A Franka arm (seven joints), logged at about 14 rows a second.
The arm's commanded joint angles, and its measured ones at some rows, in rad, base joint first. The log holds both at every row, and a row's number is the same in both.
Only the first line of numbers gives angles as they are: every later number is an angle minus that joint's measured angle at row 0.
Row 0, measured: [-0.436 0.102 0.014 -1.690 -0.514 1.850 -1.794]
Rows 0 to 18, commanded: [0.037 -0.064 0.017 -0.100 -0.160 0.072 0.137]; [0.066 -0.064 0.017 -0.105 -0.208 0.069 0.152]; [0.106 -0.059 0.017 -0.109 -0.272 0.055 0.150]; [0.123 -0.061 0.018 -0.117 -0.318 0.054 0.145]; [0.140 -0.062 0.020 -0.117 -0.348 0.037 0.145]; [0.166 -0.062 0.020 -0.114 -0.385 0.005 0.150]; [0.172 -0.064 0.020 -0.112 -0.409 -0.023 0.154]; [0.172 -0.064 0.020 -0.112 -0.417 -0.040 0.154]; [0.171 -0.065 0.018 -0.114 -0.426 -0.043 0.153]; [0.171 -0.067 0.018 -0.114 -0.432 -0.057 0.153]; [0.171 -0.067 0.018 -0.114 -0.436 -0.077 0.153]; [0.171 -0.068 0.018 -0.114 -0.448 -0.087 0.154]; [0.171 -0.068 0.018 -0.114 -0.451 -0.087 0.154]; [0.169 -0.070 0.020 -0.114 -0.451 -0.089 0.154]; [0.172 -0.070 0.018 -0.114 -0.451 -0.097 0.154]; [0.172 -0.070 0.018 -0.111 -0.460 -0.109 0.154]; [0.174 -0.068 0.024 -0.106 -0.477 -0.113 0.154]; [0.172 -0.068 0.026 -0.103 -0.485 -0.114 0.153]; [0.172 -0.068 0.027 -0.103 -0.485 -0.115 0.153]
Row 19, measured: [0.175 -0.045 0.016 -0.086 -0.450 -0.100 0.140]
